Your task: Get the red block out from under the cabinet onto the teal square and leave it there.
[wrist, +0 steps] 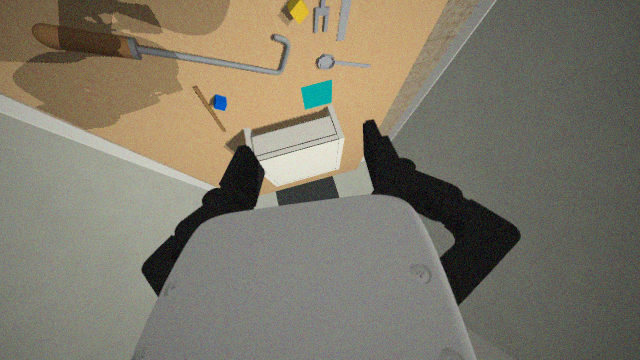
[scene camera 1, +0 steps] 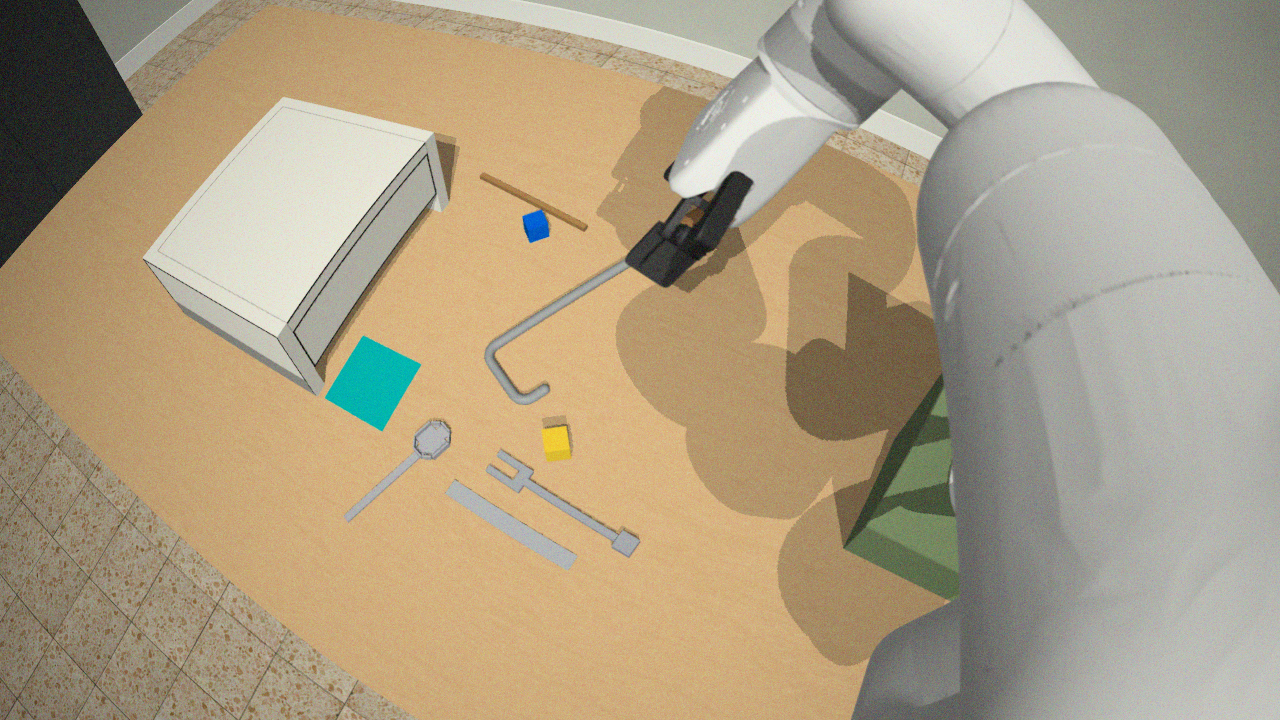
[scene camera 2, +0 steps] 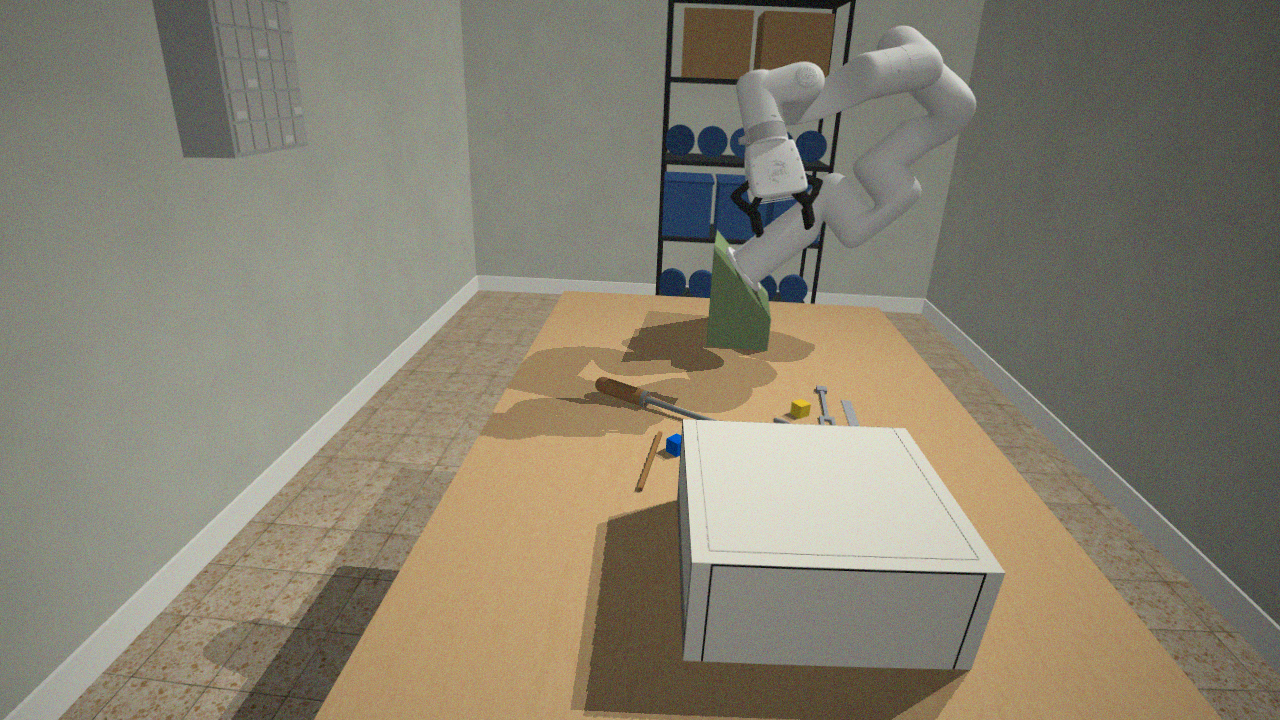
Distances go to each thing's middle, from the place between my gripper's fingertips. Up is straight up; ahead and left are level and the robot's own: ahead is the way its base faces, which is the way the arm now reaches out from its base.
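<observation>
I find my gripper 32 cm above the yellow block (scene camera 1: 556, 444), 7 cm short of it and 6 cm to the right of it. Counting from my hand, the fork-ended tool (scene camera 1: 624, 543) lies 32 cm below, 11 cm to the left and 4 cm ahead. The hook tool (scene camera 1: 523, 399) is 31 cm below my hand, 11 cm ahead of it and 15 cm to the right of it, while the flat grey bar (scene camera 1: 535, 541) is 33 cm below my hand, 15 cm to the left of it and 8 cm ahead of it.
</observation>
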